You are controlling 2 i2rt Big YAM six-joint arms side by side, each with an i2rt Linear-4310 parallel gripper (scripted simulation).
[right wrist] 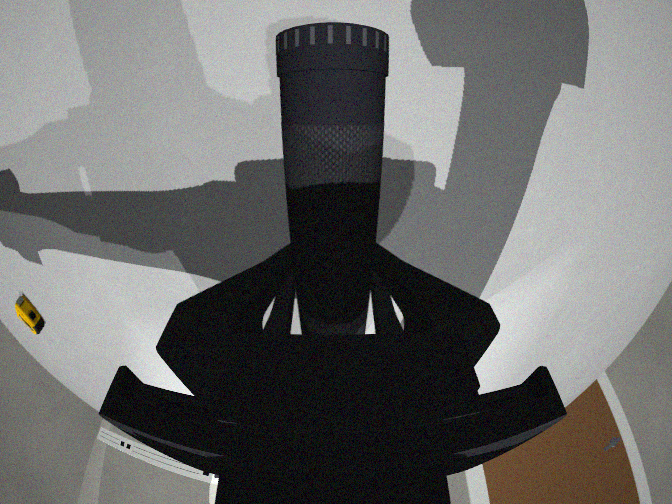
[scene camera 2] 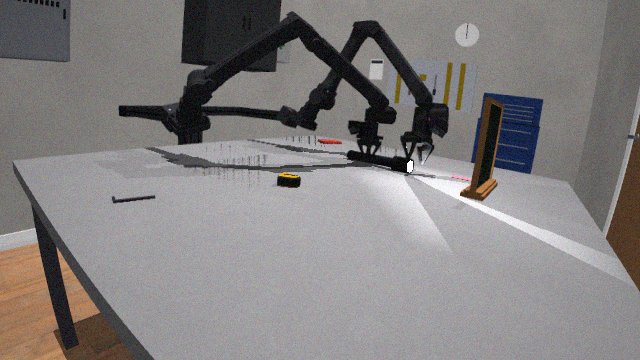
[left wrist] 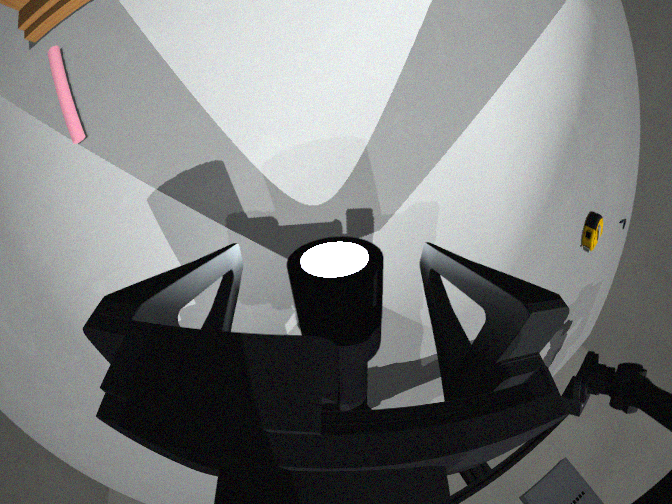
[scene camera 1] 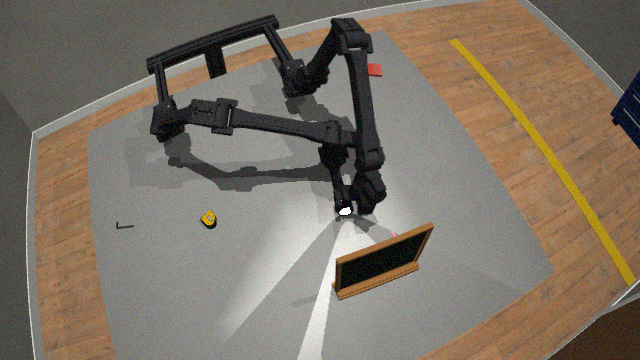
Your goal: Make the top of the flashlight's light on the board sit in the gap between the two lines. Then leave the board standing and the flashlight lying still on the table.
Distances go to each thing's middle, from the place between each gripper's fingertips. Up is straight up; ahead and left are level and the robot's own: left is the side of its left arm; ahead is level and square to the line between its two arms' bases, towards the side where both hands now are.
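Counted from my left hand, the pink stick [left wrist: 75, 129] is 130 mm to the left, 150 mm ahead and 50 mm below, while the black flashlight [right wrist: 332, 75] is 140 mm behind, 30 mm below and 10 mm to the left. As for the flashlight head [left wrist: 347, 310], my left hand is 30 mm above it and 70 mm past it. Going by its middle, the flashlight head is nearer to my left hand than to my right gripper.
From my right hand, the pink stick is 360 mm ahead, 110 mm to the left and 20 mm below, and the flashlight head is 20 mm to the right and 150 mm ahead. My right gripper itself is 10 mm to the left of the black flashlight and 80 mm short of it. By its middle, the black flashlight is nearer to my right gripper than to my left hand.
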